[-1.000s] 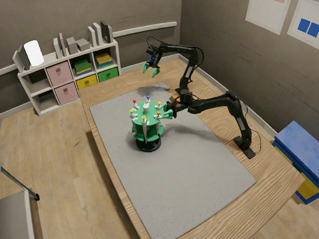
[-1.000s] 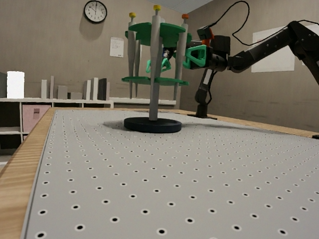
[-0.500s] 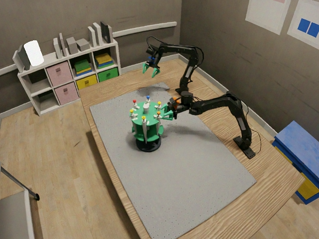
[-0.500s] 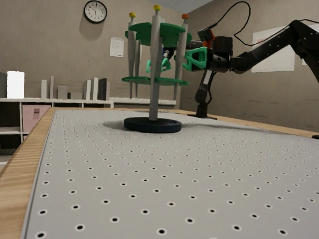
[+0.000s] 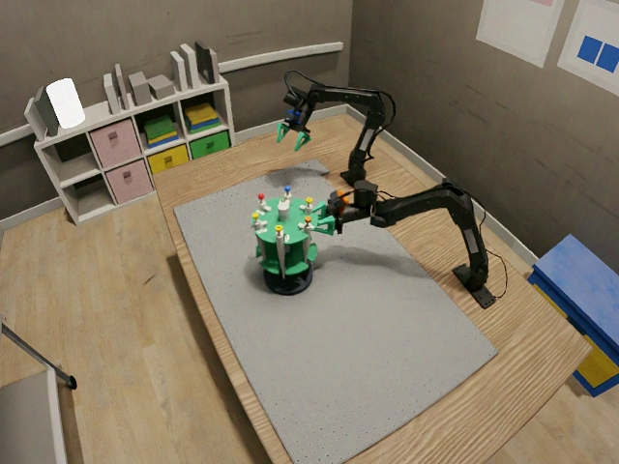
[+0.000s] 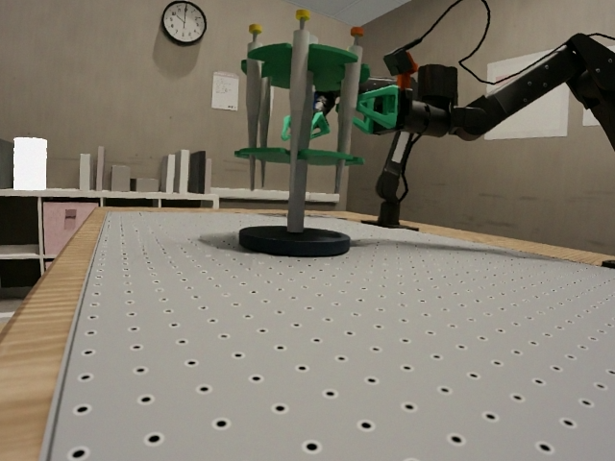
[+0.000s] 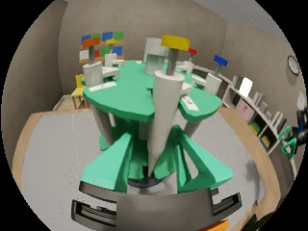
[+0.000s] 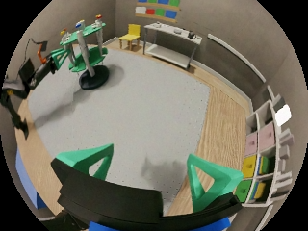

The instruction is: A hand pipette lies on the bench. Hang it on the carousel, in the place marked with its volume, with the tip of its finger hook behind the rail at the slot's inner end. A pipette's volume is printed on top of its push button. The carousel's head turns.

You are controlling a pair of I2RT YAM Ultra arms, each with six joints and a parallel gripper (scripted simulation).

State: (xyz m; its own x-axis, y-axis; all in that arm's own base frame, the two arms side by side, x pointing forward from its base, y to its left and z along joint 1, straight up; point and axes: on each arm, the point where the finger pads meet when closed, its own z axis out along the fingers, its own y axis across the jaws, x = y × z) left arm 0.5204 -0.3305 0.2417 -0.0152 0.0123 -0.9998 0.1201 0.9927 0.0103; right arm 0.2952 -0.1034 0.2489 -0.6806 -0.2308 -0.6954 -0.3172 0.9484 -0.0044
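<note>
My left gripper is now 10 mm short of the hand pipette, 20 mm to the left of it and 20 mm above it.
</note>
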